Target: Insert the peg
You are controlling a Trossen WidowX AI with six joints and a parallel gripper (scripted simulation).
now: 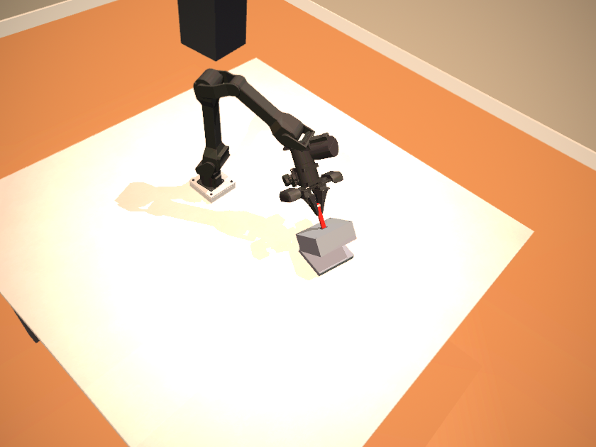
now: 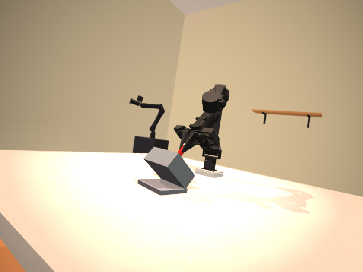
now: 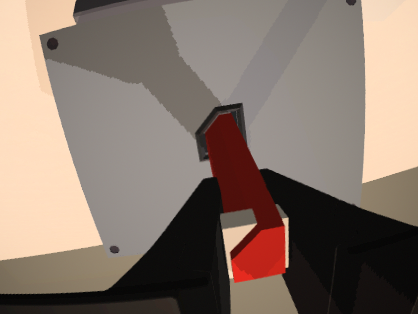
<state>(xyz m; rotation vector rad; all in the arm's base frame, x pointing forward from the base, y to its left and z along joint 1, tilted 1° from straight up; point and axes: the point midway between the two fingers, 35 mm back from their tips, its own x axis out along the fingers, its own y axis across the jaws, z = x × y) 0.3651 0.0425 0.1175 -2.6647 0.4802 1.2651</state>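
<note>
My gripper tip is now 40 mm short of the grey sloped panel, 10 mm to the left of it and 50 mm above it. From my gripper tip the other things lie so: grey base plate (60 mm ahead, 20 mm to the right, 120 mm below); then red peg (10 mm behind, 10 mm above).
</note>
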